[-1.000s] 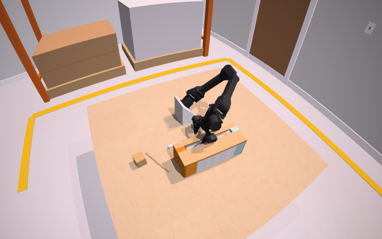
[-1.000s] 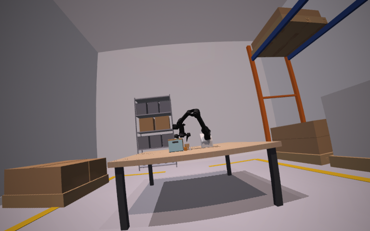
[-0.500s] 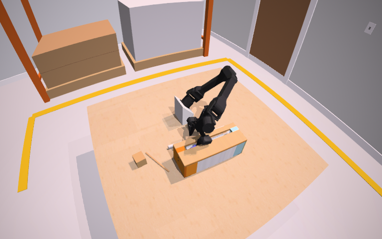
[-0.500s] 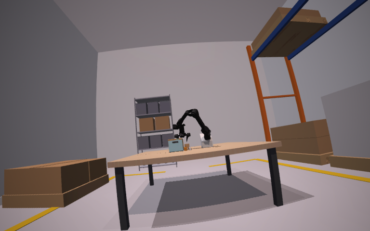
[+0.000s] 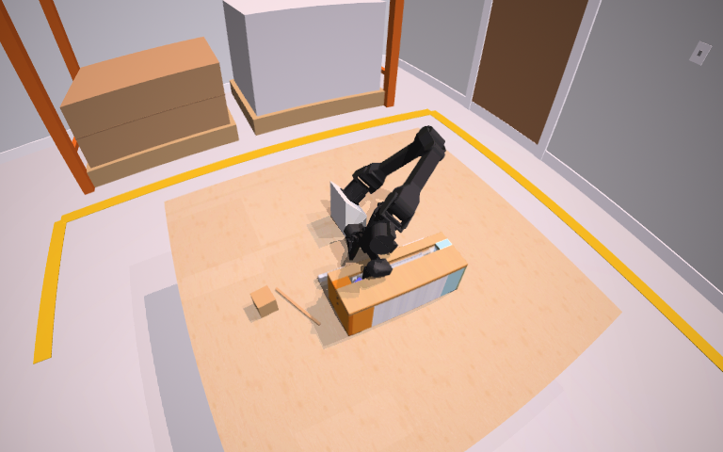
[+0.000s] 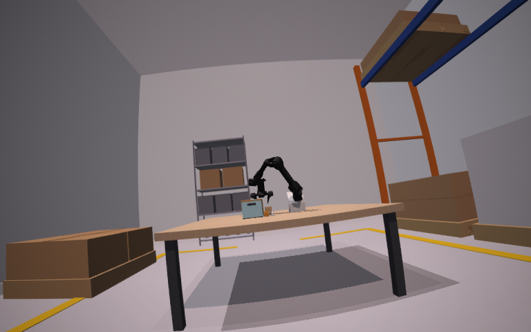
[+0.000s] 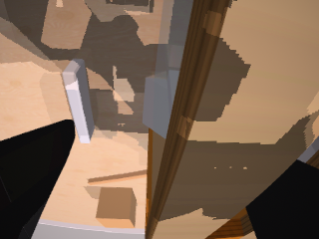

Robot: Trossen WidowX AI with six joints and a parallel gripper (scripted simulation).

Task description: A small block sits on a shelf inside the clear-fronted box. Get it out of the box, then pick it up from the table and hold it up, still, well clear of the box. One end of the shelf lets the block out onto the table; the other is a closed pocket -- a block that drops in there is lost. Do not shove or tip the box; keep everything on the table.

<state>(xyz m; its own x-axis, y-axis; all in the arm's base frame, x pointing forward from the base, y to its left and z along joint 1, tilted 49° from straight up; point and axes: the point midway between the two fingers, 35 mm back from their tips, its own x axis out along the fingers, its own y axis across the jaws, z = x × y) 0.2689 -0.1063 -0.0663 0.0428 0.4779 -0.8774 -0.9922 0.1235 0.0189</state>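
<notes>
Right now my gripper tip is 50 mm short of the blue block and 20 mm to the left of it. Round my gripper tip: clear-fronted box: 90 mm to the left, 50 mm ahead, 30 mm below; wooden cube: 280 mm to the right, 70 mm behind, 60 mm below; thin wooden stick: 190 mm to the right, 80 mm below, 30 mm behind.
</notes>
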